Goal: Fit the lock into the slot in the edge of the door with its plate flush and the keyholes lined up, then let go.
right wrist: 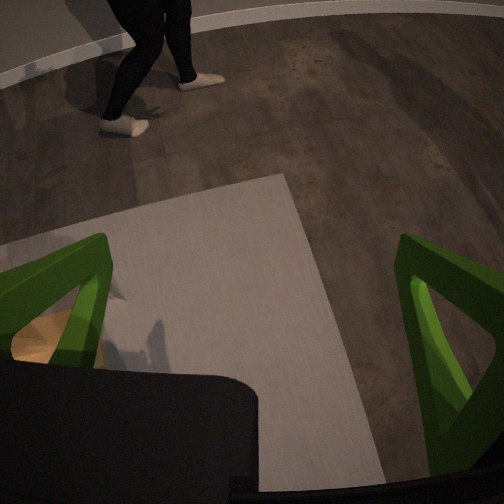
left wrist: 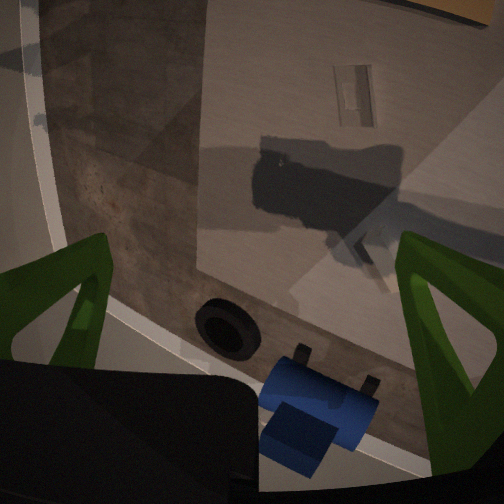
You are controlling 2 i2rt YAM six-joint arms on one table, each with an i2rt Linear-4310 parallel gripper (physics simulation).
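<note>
In the left wrist view the grey lock [left wrist: 355, 95] lies flat on the pale table top, far beyond my fingers and apart from them. A tan corner of the door [left wrist: 457, 7] shows at the top right edge. My left gripper [left wrist: 252, 240] is wide open and empty, high above the table, with its dark shadow under it. In the right wrist view my right gripper [right wrist: 252, 240] is wide open and empty over the table's corner. A tan piece, probably the door [right wrist: 37, 340], shows through the left finger's frame. The door's slot is hidden.
The table's edges [left wrist: 197, 200] drop to a brown floor. On the floor lie a black ring [left wrist: 227, 330] and a blue cylinder with a block [left wrist: 315, 415]. A person's legs in white shoes [right wrist: 145, 65] stand beyond the table in the right wrist view.
</note>
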